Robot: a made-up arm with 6 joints.
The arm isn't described. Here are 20 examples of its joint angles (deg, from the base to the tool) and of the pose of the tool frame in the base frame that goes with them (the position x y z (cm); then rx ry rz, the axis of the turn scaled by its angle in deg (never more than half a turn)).
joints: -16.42 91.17 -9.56 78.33 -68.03 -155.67
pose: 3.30 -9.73 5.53 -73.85 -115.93 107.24
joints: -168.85 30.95 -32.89 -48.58 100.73 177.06
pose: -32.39 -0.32 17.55 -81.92 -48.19 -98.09
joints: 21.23 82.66 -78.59 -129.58 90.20 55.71
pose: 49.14 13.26 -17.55 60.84 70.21 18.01
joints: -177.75 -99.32 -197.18 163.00 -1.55 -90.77
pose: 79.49 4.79 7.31 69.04 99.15 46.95
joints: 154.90 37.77 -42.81 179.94 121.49 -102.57
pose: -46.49 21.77 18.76 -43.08 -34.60 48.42
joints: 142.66 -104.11 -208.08 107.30 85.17 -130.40
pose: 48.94 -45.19 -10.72 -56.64 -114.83 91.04
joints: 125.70 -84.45 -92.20 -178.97 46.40 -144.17
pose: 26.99 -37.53 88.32 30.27 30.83 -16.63
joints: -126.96 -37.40 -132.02 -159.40 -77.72 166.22
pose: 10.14 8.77 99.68 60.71 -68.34 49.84
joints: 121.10 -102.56 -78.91 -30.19 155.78 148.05
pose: 25.79 -35.05 62.07 -137.91 75.34 18.38
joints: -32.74 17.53 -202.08 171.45 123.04 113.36
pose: -0.37 1.81 102.75 -129.14 -29.47 37.77
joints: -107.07 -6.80 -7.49 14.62 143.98 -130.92
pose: -1.42 -12.02 35.32 -52.78 -8.05 -68.83
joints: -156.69 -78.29 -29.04 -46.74 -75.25 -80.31
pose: 10.36 -2.04 68.82 27.43 39.05 -66.78
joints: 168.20 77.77 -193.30 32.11 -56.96 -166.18
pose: -65.09 18.43 61.25 1.30 -40.97 -157.24
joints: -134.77 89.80 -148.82 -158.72 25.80 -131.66
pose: -58.54 -59.99 3.71 -28.29 -103.70 74.72
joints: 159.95 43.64 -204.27 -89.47 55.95 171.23
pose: -37.00 16.42 100.08 -50.65 32.41 46.72
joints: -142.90 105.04 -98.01 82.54 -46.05 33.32
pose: -38.48 -18.06 -28.34 -83.07 -106.69 -14.09
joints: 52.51 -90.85 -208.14 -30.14 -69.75 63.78
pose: -41.96 -47.69 5.07 -156.23 -2.14 26.11
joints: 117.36 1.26 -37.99 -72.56 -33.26 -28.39
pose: -26.45 33.56 42.90 56.08 -121.80 -51.79
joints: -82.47 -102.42 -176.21 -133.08 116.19 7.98
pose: -16.56 76.58 7.64 -102.86 -117.28 85.22
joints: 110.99 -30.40 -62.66 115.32 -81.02 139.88
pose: -0.52 21.06 74.77 26.70 119.83 55.78
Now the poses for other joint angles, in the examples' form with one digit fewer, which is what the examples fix.
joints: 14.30 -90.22 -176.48 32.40 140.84 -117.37
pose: -75.1 -14.3 37.5 -6.8 63.3 55.8
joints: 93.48 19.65 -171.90 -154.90 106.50 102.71
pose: 2.0 25.7 108.8 -24.1 102.0 -118.4
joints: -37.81 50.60 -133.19 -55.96 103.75 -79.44
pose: 57.3 -53.0 47.6 138.6 48.0 -81.8
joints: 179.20 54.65 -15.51 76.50 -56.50 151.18
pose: -21.5 9.0 10.5 -119.7 30.2 -0.4
